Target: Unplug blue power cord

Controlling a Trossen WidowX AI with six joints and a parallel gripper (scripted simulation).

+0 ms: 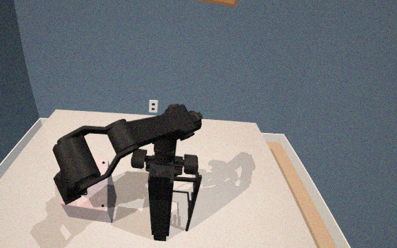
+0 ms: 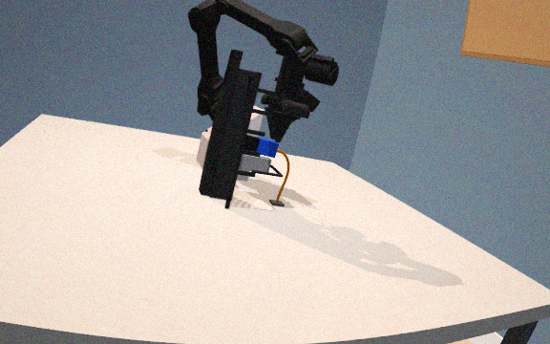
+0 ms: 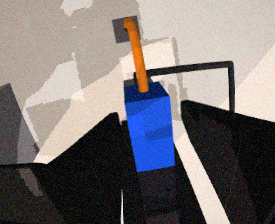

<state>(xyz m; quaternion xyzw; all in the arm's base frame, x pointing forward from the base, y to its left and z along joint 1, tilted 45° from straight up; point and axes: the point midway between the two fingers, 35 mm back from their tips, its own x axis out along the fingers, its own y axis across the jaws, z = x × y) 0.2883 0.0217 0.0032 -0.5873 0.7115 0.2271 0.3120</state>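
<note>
Right now my gripper tip is 30 mm to the left of the blue plug and 10 mm above it.
</note>
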